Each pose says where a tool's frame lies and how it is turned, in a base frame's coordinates. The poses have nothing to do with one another.
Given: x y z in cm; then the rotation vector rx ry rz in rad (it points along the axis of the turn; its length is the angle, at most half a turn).
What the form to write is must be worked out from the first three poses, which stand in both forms.
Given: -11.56 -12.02 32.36 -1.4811 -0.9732 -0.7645
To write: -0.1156 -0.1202 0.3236 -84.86 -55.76 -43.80
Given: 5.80 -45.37 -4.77 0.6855 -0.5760 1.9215
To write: 0.0580 -0.4537 -0.0477 39.28 -33.00 110.09
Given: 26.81 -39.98 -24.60 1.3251 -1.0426 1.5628
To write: 0.2681 -0.3998 -0.2460 75.92 -59.74 89.54
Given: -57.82 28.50 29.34 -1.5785 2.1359 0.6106
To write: -0.5782 0.2850 0.2934 -90.44 122.38 34.98
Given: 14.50 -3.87 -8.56 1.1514 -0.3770 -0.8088
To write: 0.1450 -0.0387 -0.0856 65.97 -21.60 -46.34
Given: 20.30 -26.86 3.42 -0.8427 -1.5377 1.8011
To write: 0.2030 -0.2686 0.0342 -48.28 -88.10 103.20
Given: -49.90 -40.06 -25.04 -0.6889 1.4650 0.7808
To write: -0.4990 -0.4006 -0.2504 -39.47 83.94 44.74
